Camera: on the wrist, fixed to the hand. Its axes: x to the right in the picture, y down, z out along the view.
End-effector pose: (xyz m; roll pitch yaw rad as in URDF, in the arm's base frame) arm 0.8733 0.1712 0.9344 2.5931 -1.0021 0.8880
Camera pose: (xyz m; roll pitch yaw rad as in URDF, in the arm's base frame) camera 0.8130 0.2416 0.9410 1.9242 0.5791 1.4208
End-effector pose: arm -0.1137 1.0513 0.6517 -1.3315 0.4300 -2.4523
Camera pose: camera -0.1834 1.0681 0.7109 -2.2080 -1.0849 -1.6521
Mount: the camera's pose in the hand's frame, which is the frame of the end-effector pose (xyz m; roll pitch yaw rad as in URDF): 0.0145 -0.0833 -0.0387 0.1235 -0.5802 -1.6581
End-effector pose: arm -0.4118 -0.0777 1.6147 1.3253 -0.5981 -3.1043
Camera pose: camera -0.4739 -0.0973 1.5483 0.7835 0.6421 2.0188
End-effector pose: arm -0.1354 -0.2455 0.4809 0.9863 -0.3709 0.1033
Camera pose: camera -0.0878 -0.2543 0.4015 0.4480 0.4029 -1.3867
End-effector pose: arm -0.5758 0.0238 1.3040 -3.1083 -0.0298 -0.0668
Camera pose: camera -0.5571 0.1047 1.3459 -3.0563 0.5493 1.5713
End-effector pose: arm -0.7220 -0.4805 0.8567 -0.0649 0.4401 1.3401
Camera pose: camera -0.6389 -0.5011 0.8205 -0.4145 -0.6124 0.0038
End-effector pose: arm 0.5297 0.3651 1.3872 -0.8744 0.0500 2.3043
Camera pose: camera 0.5804 0.4330 1.4255 0.2704 -1.4543 0.5316
